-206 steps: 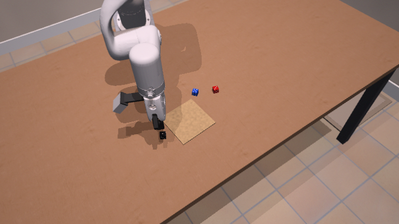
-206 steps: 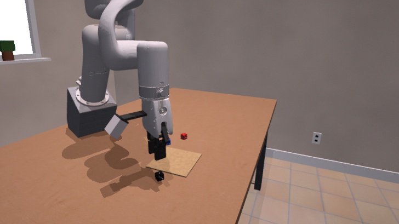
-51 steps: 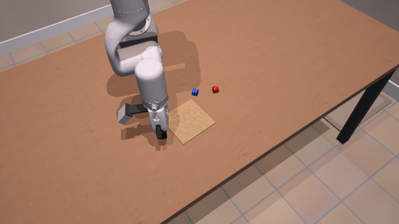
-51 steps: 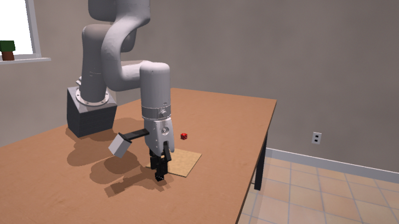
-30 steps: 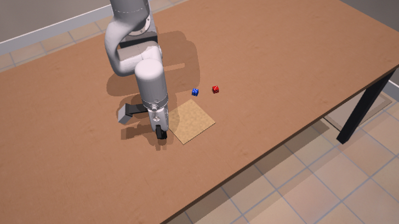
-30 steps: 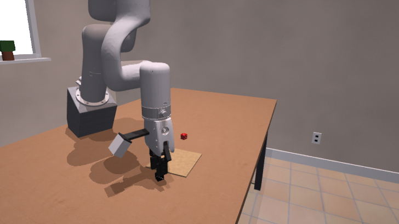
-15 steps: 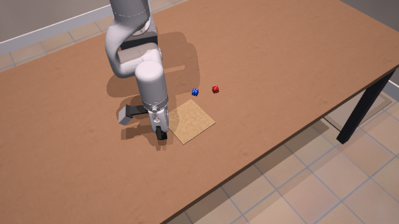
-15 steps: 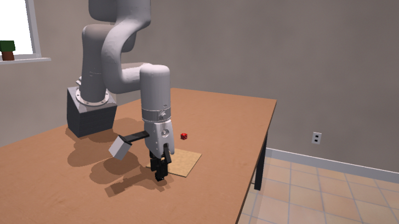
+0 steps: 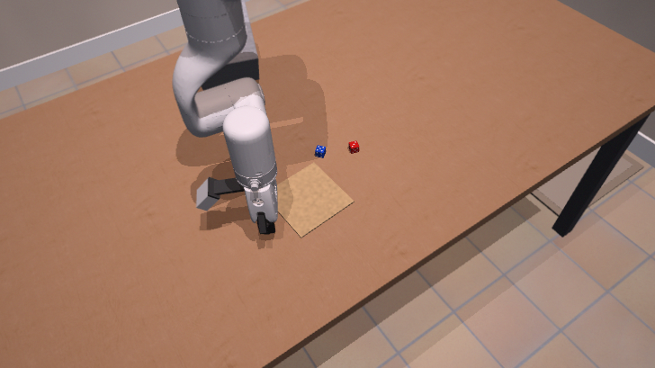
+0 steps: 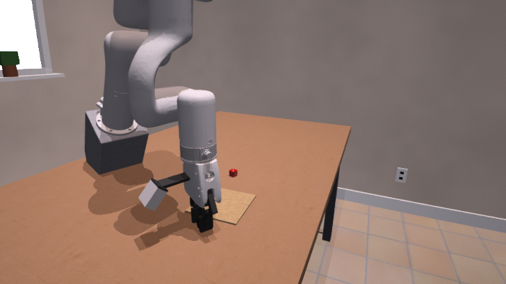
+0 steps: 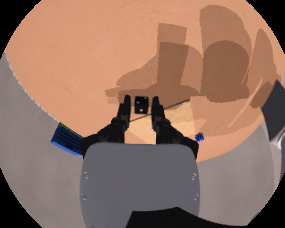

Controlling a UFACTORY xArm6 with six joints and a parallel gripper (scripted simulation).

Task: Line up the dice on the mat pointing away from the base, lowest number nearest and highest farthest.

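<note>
Now: the black die 10 mm below my hand. From my hand the other things lie so: red die: 270 mm to the left, 50 mm behind, 10 mm below; then tan mat: 100 mm to the left, 20 mm below; then blue die: 200 mm to the left, 80 mm behind, 10 mm below.
</note>
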